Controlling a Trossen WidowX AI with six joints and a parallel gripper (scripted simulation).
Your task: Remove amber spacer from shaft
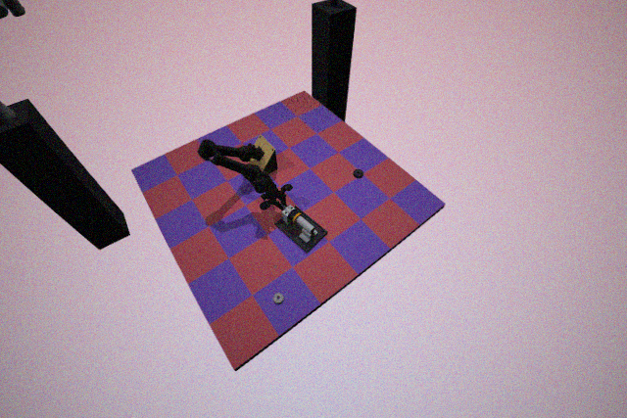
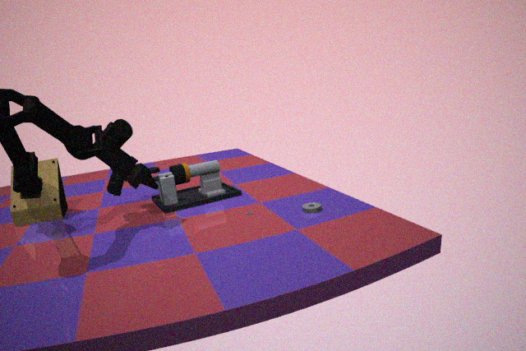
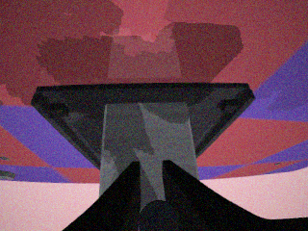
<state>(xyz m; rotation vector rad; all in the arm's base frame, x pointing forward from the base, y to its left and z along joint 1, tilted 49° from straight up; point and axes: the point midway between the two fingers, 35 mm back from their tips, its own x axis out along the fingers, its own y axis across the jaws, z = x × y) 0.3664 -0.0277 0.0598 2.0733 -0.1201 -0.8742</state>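
The thin dark shaft is 5 cm ahead of my gripper tip, 3 cm above it and 1 cm to the left of it. Also, from my gripper tip: grey ring 35 cm ahead, 25 cm to the right, 5 cm below; then amber spacer 9 cm ahead, 2 cm to the left, 2 cm above.
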